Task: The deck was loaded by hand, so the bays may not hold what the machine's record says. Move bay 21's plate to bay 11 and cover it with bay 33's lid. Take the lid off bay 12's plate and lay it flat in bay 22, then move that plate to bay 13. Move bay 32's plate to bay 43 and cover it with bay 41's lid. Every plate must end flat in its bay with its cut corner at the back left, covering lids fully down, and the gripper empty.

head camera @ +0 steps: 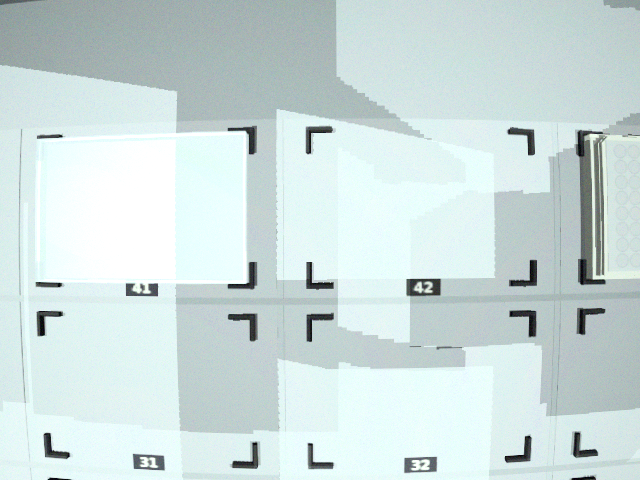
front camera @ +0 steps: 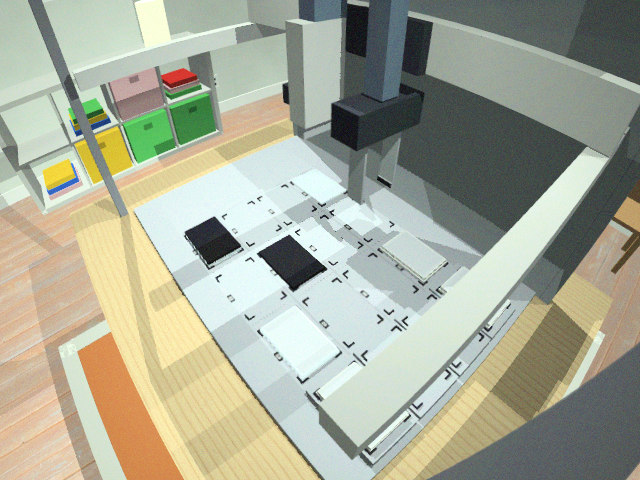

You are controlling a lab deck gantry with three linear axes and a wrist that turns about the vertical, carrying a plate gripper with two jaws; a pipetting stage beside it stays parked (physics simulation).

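Where they show: gripper, fingertip midpoint: (front camera: 370,191); robot's base at its link origin: (front camera: 185,236).
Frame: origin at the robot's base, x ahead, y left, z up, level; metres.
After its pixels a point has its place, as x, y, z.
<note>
My gripper (front camera: 371,191) {0.300, 0.300, 0.160} hangs over the back of the deck with its jaws apart and no plate or lid between them. A clear lid (front camera: 318,186) {0.069, 0.360, 0.008} (head camera: 142,206) {0.068, 0.365, 0.008} lies flat in bay 41. A cream plate (front camera: 413,255) {0.396, 0.356, 0.014} (head camera: 622,206) {0.343, 0.364, 0.014} sits in bay 43, its wells showing at the right edge of the head view, with no lid seen on it. In the front view, a black lid (front camera: 212,240) {0.073, 0.041, 0.017} covers the plate in bay 11, a flat black lid (front camera: 292,261) {0.235, 0.149, 0.008} lies in bay 22, and a white plate (front camera: 299,343) {0.401, 0.038, 0.014} sits in bay 13. Bays 42 and 32 hold no plate.
A long pale beam (front camera: 465,310) {0.623, 0.020, 0.400} crosses above the right of the deck and partly hides pale items (front camera: 338,379) {0.501, 0.041, 0.029} beneath it. A grey post (front camera: 85,118) {-0.207, -0.096, 0.284} stands at the left. The parked pipetting stage (front camera: 315,72) stands behind. A shelf with coloured bins (front camera: 149,134) is beyond the table.
</note>
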